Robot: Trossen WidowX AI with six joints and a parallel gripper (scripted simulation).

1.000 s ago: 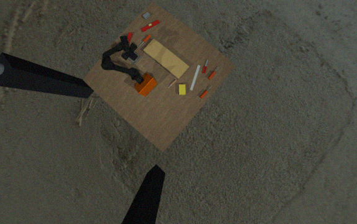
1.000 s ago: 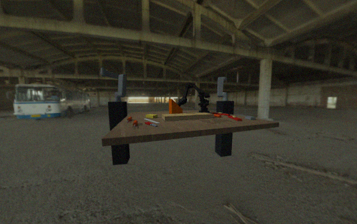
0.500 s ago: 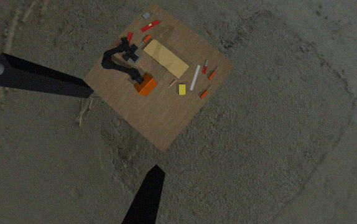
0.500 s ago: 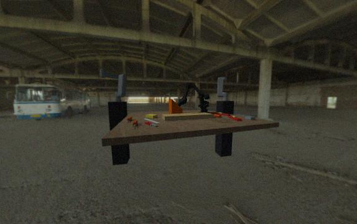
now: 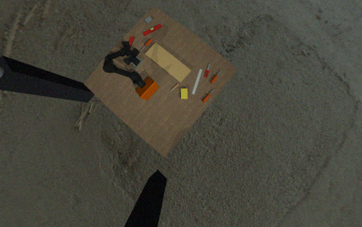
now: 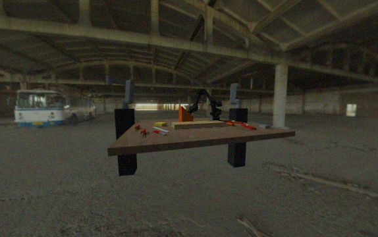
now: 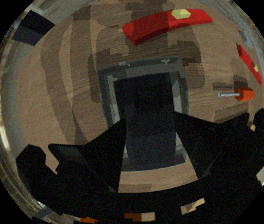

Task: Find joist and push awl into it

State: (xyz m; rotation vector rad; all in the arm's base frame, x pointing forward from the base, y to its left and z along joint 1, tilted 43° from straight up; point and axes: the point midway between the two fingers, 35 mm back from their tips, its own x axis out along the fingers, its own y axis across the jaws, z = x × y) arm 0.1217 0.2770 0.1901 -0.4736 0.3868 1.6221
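My gripper tip is 20 mm above the grey tray and 10 mm to the left of it. The rest, counted from my gripper tip: grey block (470 mm ahead, 270 mm to the left, 20 mm below); green light (30 mm above, 20 mm to the left); awl (560 mm to the right, 80 mm ahead, 20 mm below).
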